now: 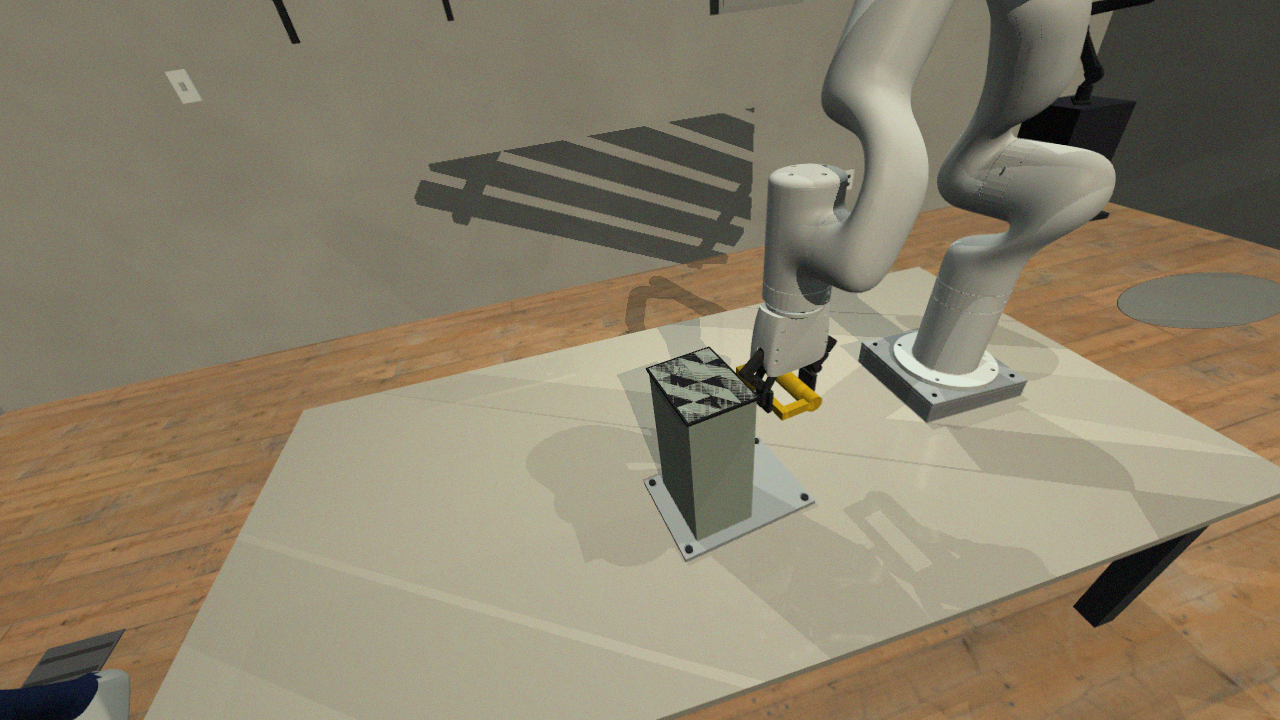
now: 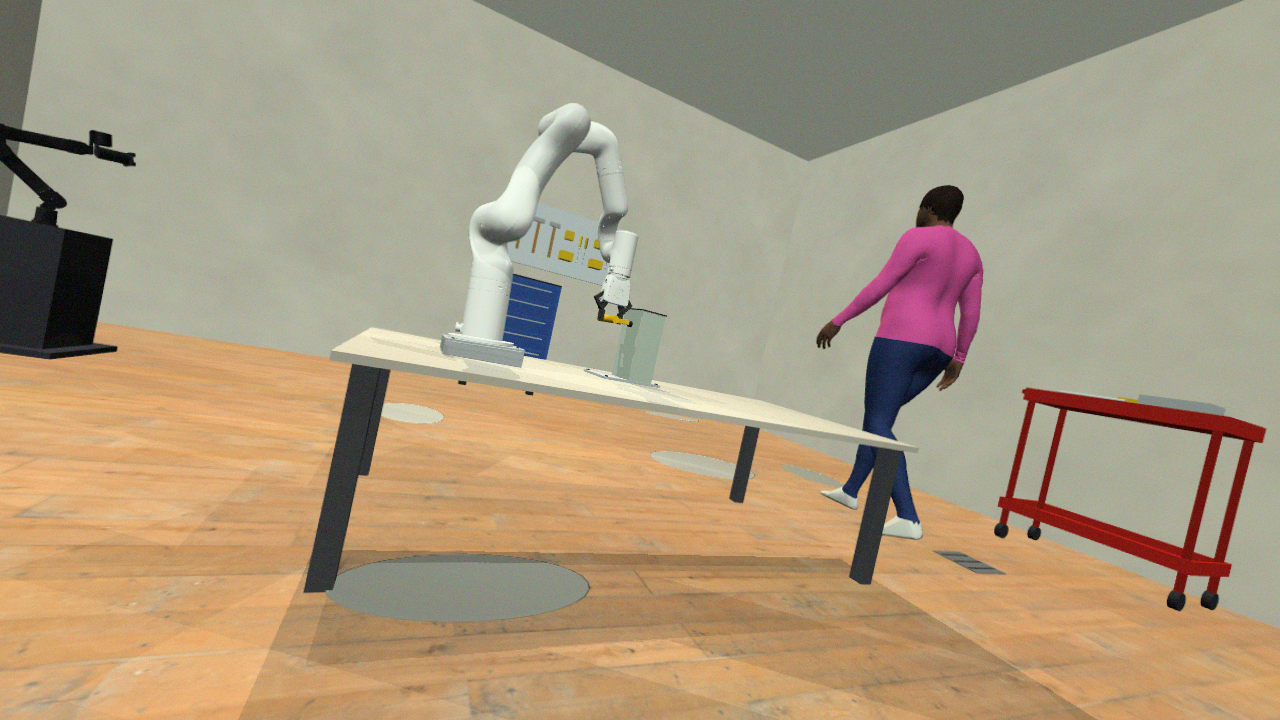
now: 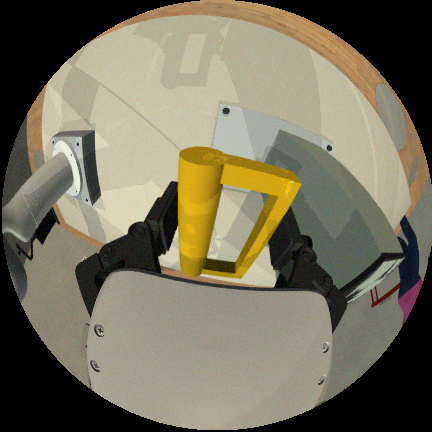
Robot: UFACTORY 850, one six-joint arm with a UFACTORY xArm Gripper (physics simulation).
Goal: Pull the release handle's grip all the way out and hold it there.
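Note:
The yellow release handle [image 1: 805, 394] [image 2: 615, 318] [image 3: 200, 210] is a closed loop with a thick round grip on the side away from the box. It sticks out near the top of the grey-green box [image 1: 723, 474] [image 2: 640, 349] [image 3: 335, 200]. My gripper [image 1: 785, 394] [image 2: 614, 315] [image 3: 227, 205] points down over the handle. One black finger lies against the outer side of the round grip. The other stands between the loop's inner bar and the box, close against that bar. The fingers stand wide, shut on the handle across its loop. The handle's joint with the box is hidden.
The box stands on a bolted light base plate [image 1: 778, 497] [image 3: 245, 122] on the table [image 1: 402, 555] [image 2: 716, 407]. The arm's base [image 1: 939, 394] [image 2: 483, 349] is bolted near it. A person [image 2: 930, 286] walks beyond the table, beside a red cart [image 2: 1109, 534].

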